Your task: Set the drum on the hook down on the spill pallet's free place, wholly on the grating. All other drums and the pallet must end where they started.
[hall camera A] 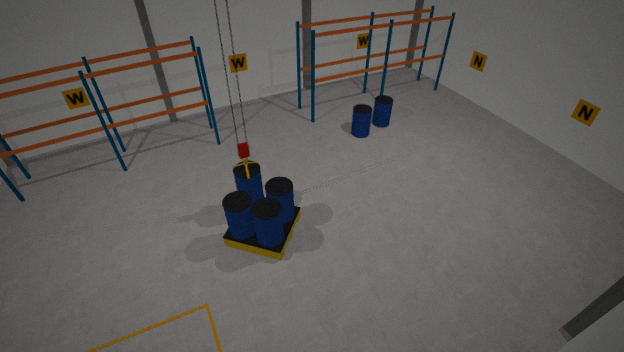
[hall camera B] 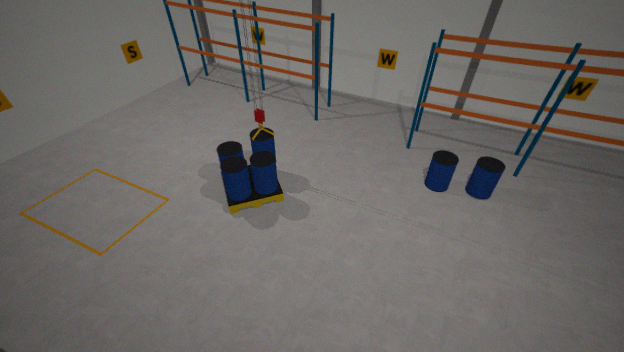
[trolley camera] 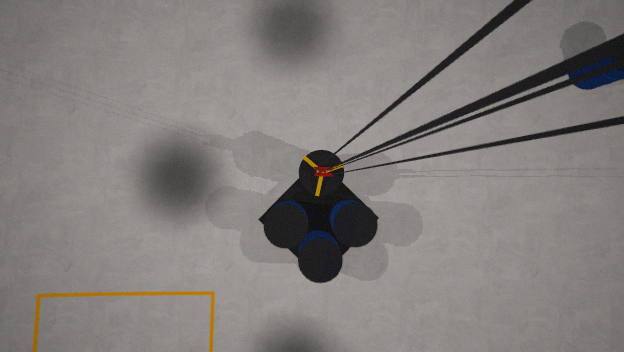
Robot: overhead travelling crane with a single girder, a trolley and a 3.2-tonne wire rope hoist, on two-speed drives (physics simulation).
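Note:
The blue drum on the hook [hall camera A: 249, 189] [hall camera B: 263, 146] [trolley camera: 331, 185] is upright at the spill pallet's far corner. Its base is hidden, so I cannot tell whether it touches the grating. My gripper [hall camera A: 246, 167] [hall camera B: 262, 132] [trolley camera: 321, 173], a yellow three-armed clamp under the red hook block [hall camera A: 243, 150] [hall camera B: 259, 116], is shut on its dark top. The spill pallet [hall camera A: 252, 248] [hall camera B: 270, 199] [trolley camera: 320, 207] has a yellow rim and black grating. It bears three other upright drums: a left one [trolley camera: 286, 225], a right one [trolley camera: 354, 225] and a near one [trolley camera: 320, 260] in the trolley view.
Two more blue drums [hall camera A: 361, 121] [hall camera A: 382, 112] [hall camera B: 441, 171] [hall camera B: 485, 178] stand near a rack [hall camera A: 313, 75] [hall camera B: 549, 120]. A second rack [hall camera A: 102, 120] [hall camera B: 316, 70] stands along the same wall. A yellow outlined rectangle [hall camera A: 147, 328] [hall camera B: 60, 233] [trolley camera: 125, 293] is marked on the floor.

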